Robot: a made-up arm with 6 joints.
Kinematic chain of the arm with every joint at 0, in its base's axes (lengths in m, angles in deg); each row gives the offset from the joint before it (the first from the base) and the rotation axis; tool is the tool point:
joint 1: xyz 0 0 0.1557 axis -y
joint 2: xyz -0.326 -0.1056 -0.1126 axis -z
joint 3: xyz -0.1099 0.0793 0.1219 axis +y
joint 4: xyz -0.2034 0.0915 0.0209 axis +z
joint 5: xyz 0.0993 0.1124 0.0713 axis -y
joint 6: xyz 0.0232 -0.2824 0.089 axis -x
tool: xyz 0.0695 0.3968 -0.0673
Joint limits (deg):
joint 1: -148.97..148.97
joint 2: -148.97..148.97
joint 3: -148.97..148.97
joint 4: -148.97..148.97
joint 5: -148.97..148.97
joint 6: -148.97..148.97
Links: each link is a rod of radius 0.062 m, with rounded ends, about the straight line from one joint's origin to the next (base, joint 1, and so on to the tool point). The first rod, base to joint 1, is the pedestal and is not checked.
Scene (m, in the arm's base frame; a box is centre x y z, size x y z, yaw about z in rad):
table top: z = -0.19
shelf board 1: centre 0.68 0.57 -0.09 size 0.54 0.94 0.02 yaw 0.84
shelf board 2: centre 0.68 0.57 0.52 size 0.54 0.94 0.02 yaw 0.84
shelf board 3: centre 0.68 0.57 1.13 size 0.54 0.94 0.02 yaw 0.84
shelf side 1: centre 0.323 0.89 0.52 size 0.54 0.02 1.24 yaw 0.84
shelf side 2: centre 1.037 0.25 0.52 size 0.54 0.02 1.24 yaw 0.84
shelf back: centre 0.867 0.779 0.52 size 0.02 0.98 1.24 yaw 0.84
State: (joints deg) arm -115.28 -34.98 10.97 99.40 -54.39 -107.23
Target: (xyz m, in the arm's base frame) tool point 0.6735 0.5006 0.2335
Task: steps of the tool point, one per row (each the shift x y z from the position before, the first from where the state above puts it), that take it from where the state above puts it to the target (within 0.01 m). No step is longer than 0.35 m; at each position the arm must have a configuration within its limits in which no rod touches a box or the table.
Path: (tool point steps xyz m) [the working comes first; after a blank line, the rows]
Joints at the target: -137.46 -23.20 14.27 90.04 -38.65 -110.70
Straight joint move there: touches shelf board 2.

1: -0.1253 -0.0450 0.0072
2: -0.0791 -0.0987 -0.0085
3: -0.0599 -0.1512 0.0012
4: 0.0595 0.0737 -0.2901
5: -0.0600 -0.0325 -0.2715
6: 0.0458 0.1557 0.0030
7: 0.0943 0.1100 0.0152
8: 0.1439 0.0511 -0.0182

